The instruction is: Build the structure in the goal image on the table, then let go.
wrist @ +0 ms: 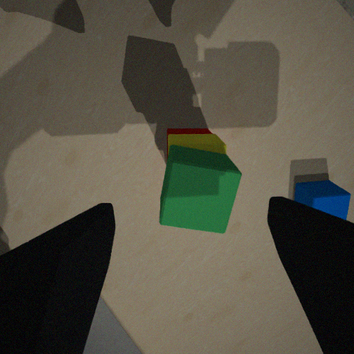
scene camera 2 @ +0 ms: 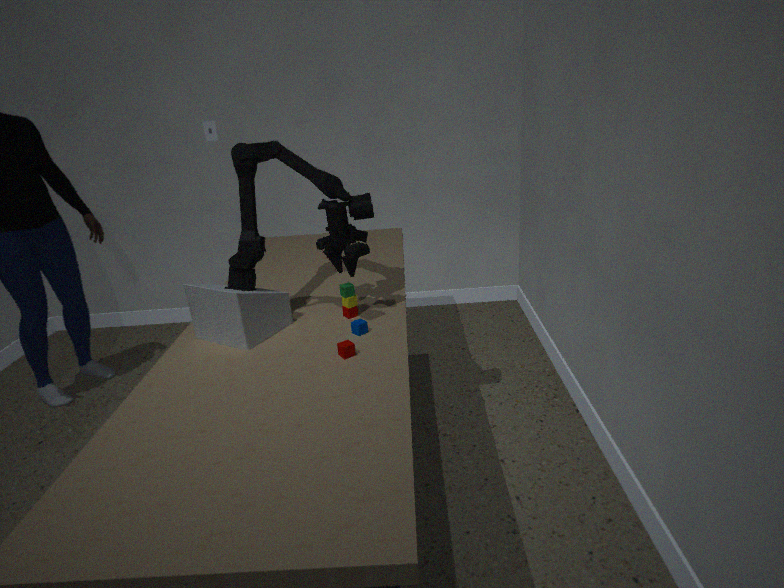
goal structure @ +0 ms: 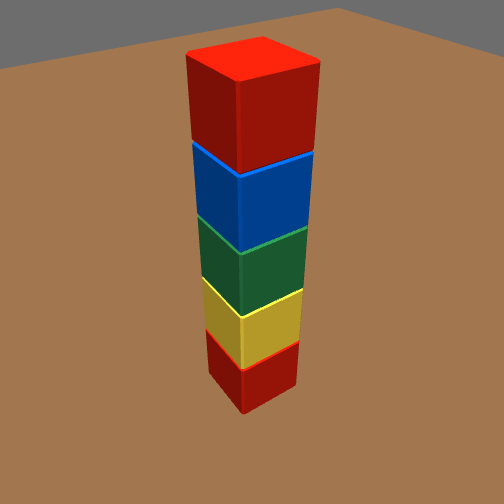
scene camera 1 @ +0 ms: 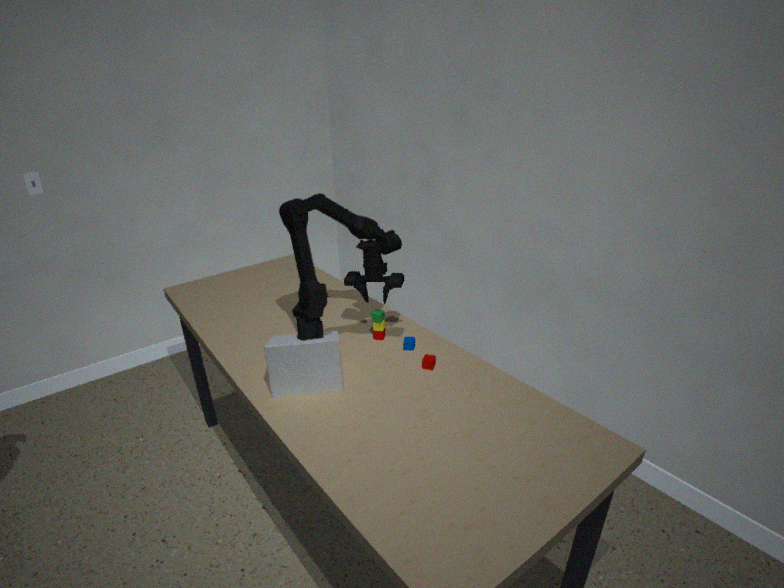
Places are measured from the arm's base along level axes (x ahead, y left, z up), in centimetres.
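Pixels of known places: gripper, fingertip midpoint: [scene camera 2: 346, 274] [scene camera 1: 376, 302]; arm's base, origin of the base link: [scene camera 2: 240, 289] [scene camera 1: 310, 337].
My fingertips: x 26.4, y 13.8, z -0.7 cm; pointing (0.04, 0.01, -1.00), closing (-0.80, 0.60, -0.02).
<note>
For each thing: its top centre in the pictures, then the offset to it from my fingertips. Level surfaces: height alone.
- table, its level: dz -12.6 cm
- yellow cube, middle of its top: [scene camera 2: 349, 295] [scene camera 1: 379, 320] dx +0.4, dy -0.9, dz -6.0 cm
- green cube, middle of its top: [scene camera 2: 346, 284] [scene camera 1: 377, 311] dx +0.0, dy -1.0, dz -2.8 cm
- blue cube, middle of its top: [scene camera 2: 358, 321] [scene camera 1: 409, 339] dx +6.2, dy -11.7, dz -9.3 cm
- second red cube, middle of its top: [scene camera 2: 345, 343] [scene camera 1: 428, 357] dx +6.5, dy -24.4, dz -9.3 cm
A stack of three cubes stands upright on the table [scene camera 1: 481, 430] [scene camera 2: 265, 443]: a red cube [scene camera 1: 378, 335] [scene camera 2: 350, 312] [wrist: 187, 131] at the bottom, a yellow cube [scene camera 1: 378, 326] [scene camera 2: 349, 301] [wrist: 197, 142] in the middle and a green cube [scene camera 1: 378, 315] [scene camera 2: 347, 289] [wrist: 200, 195] on top, slightly turned. A blue cube [scene camera 1: 409, 343] [scene camera 2: 359, 327] [wrist: 330, 200] lies apart beside the stack. A second red cube [scene camera 1: 428, 362] [scene camera 2: 346, 349] lies beyond the blue one. My gripper [scene camera 1: 376, 301] [scene camera 2: 345, 273] [wrist: 191, 211] is open and empty, pointing down above the green cube.
A light grey block [scene camera 1: 305, 367] [scene camera 2: 221, 316] stands by the arm's base. The long table edge beside the cubes runs near the wall. A person [scene camera 2: 31, 253] stands on the floor at the left in the second scene view.
</note>
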